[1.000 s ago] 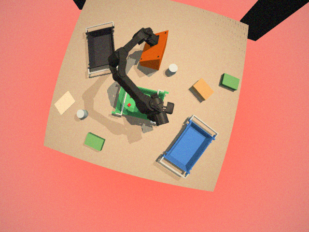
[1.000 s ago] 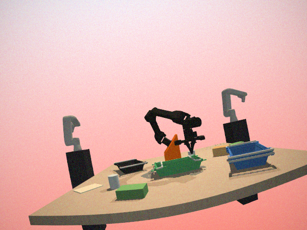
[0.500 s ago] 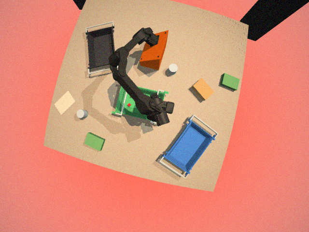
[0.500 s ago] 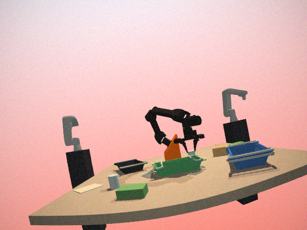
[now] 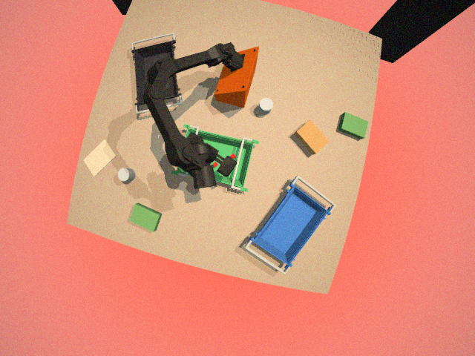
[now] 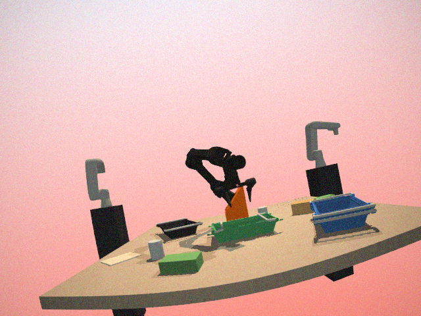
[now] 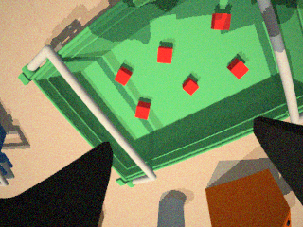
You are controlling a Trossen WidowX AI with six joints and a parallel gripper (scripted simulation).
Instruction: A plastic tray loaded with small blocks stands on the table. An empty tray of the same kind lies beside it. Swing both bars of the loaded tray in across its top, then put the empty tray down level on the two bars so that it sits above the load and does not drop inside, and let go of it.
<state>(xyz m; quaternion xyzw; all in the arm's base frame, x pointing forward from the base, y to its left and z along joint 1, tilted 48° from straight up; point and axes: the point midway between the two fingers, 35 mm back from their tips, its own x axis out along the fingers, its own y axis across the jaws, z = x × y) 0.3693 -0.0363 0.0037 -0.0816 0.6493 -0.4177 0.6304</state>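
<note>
My gripper tip is 33 cm to the left of the black tray, 33 cm past it and 9 cm above it. The rest, counted from my gripper tip: cream card 55 cm to the right, 13 cm below, 8 cm ahead; then orange block 37 cm to the left, 15 cm behind, 11 cm below.
</note>
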